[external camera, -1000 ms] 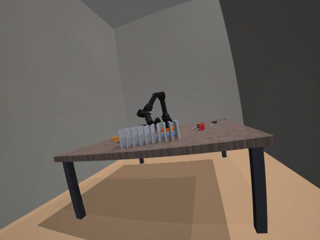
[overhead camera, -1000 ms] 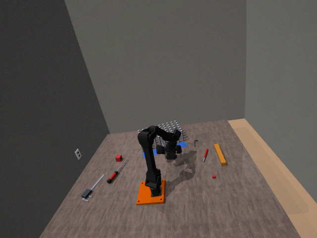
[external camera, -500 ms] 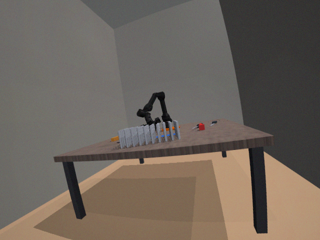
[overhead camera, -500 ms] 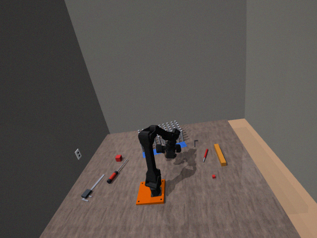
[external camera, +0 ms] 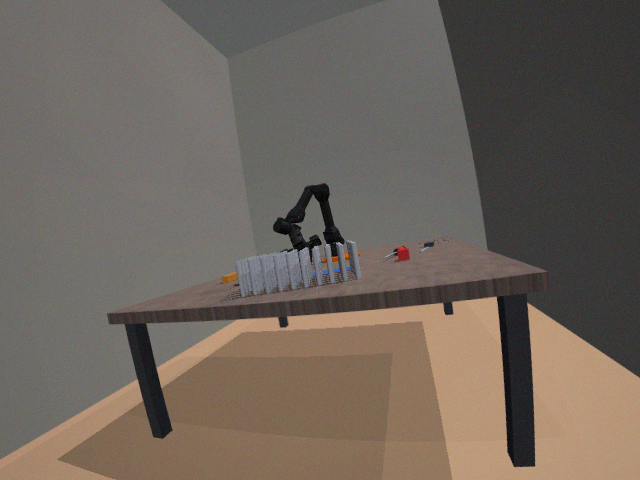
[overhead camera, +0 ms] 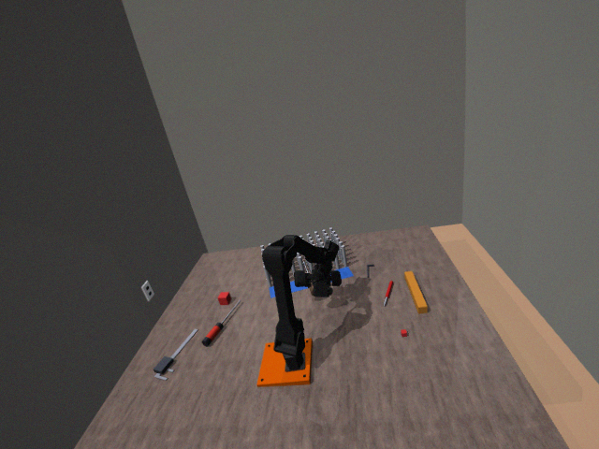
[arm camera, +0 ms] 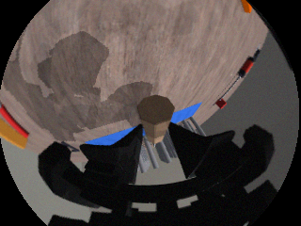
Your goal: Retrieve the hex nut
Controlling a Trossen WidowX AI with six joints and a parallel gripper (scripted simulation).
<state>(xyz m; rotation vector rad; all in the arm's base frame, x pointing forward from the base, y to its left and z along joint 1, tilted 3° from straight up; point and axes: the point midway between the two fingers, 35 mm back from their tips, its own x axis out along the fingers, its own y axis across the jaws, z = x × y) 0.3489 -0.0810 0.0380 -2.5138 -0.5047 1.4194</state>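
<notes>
My gripper tip is now 9 cm short of the blue taped strip, 4 cm above it and 2 cm to the right of it. The rest, counted from my gripper tip: hook tool (10 cm ahead, 2 cm to the left, 1 cm below); then orange block (40 cm to the right, 9 cm behind, 2 cm below); then tiny red cube (30 cm to the right, 29 cm behind, 3 cm below).
</notes>
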